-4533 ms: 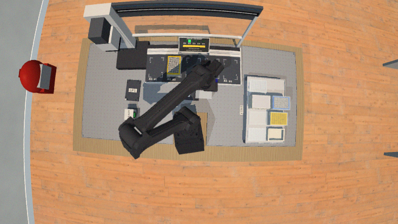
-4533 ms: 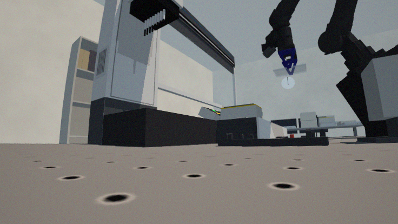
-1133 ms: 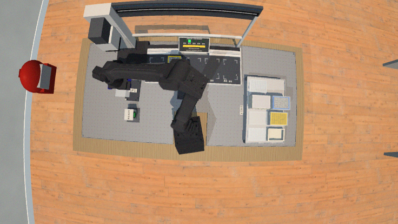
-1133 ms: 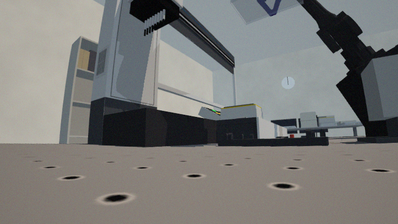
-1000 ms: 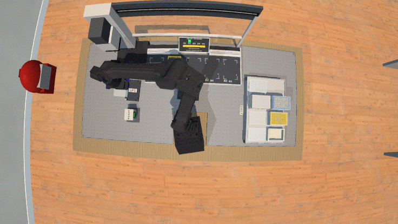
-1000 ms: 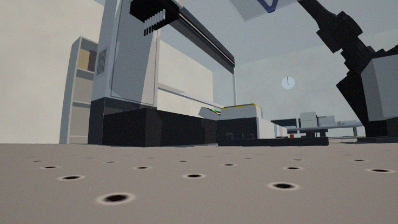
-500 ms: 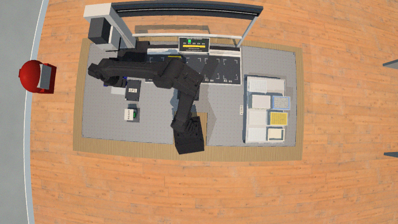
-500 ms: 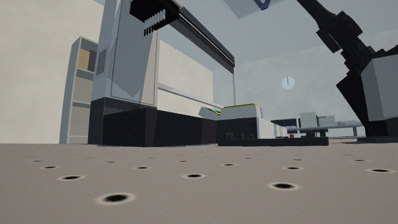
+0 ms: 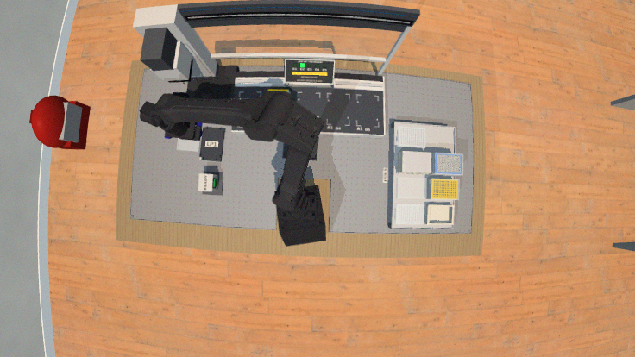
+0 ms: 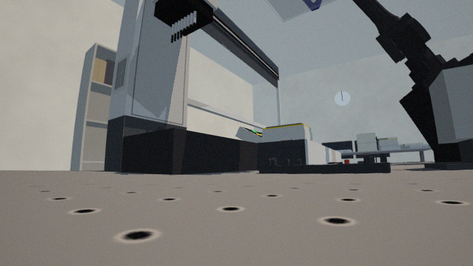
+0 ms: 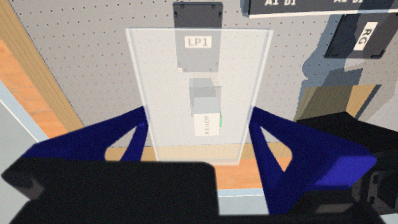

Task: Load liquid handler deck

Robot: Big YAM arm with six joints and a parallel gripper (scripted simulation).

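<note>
The clear plate lid is right at my hand. Round my hand: ready key: 21 cm below, 17 cm behind, 4 cm to the right; then lid park LP1: 28 cm below; then yellow tip rack: 30 cm to the right, 19 cm below, 13 cm ahead.
</note>
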